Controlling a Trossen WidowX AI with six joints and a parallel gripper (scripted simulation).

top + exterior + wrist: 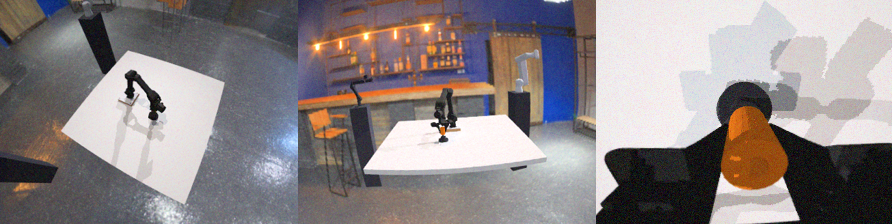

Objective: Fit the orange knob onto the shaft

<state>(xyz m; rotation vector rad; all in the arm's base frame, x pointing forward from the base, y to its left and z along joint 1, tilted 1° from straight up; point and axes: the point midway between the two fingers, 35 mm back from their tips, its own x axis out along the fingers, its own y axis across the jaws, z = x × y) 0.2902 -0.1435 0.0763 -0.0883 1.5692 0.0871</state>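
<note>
The orange knob lies 20 mm above my gripper tip. The rest, counted from my gripper tip: round pedestal 40 mm below.
</note>
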